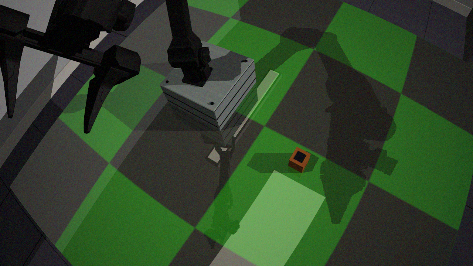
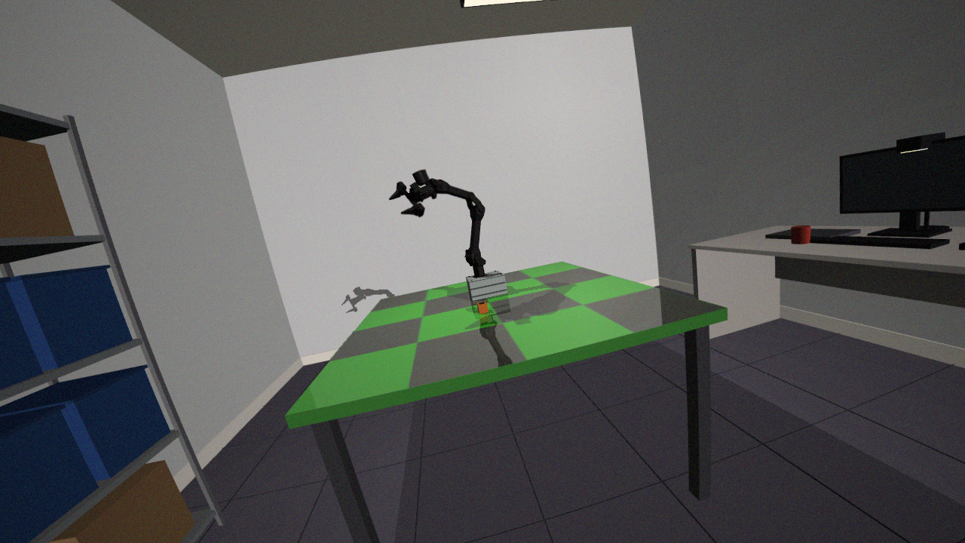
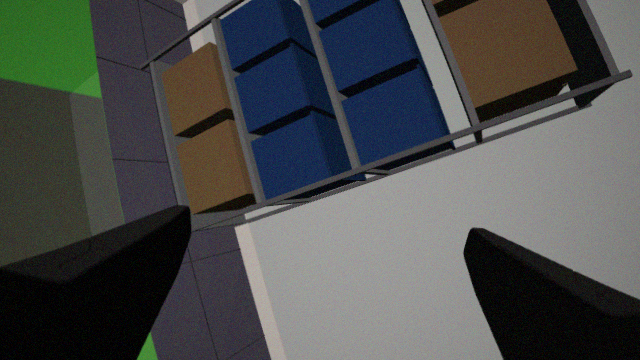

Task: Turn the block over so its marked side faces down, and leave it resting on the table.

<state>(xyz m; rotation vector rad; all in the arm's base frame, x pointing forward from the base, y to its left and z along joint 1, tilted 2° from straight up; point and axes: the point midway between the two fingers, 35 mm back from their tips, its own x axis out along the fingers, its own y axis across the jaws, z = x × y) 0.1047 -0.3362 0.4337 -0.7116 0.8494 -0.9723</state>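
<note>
The orange block is 21 cm ahead of my gripper tip, 26 cm to the left of it and 50 cm below it.
</note>
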